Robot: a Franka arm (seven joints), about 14 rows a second.
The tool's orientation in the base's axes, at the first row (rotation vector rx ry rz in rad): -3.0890 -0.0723 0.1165
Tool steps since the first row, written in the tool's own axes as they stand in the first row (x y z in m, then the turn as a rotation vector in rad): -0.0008 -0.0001 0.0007 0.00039 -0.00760 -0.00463; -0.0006 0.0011 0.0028 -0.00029 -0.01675 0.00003; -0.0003 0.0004 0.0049 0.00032 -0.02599 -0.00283; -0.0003 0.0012 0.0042 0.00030 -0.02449 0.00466; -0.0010 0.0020 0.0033 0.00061 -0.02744 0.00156; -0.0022 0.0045 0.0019 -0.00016 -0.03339 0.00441; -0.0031 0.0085 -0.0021 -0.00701 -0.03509 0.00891; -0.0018 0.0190 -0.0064 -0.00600 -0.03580 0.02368; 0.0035 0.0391 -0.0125 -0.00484 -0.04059 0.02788; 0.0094 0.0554 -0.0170 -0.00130 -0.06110 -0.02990; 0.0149 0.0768 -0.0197 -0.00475 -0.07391 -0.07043
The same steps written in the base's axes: -0.0009 0.0001 -0.0006 0.00040 0.00738 0.00497; -0.0008 -0.0010 -0.0028 -0.00104 0.01670 0.00085; -0.0007 -0.0002 -0.0049 -0.00063 0.02581 0.00413; -0.0006 -0.0010 -0.0042 -0.00115 0.02467 -0.00341; -0.0012 -0.0019 -0.0033 -0.00074 0.02748 -0.00019; -0.0021 -0.0045 -0.0020 -0.00199 0.03352 -0.00267; -0.0025 -0.0087 0.0019 -0.00924 0.03509 -0.00656; -0.0005 -0.0193 0.0055 -0.00939 0.03656 -0.02130; 0.0062 -0.0394 0.0102 -0.00877 0.04159 -0.02533; 0.0131 -0.0556 0.0134 -0.00175 0.05947 0.03301; 0.0198 -0.0768 0.0146 -0.00266 0.07015 0.07428
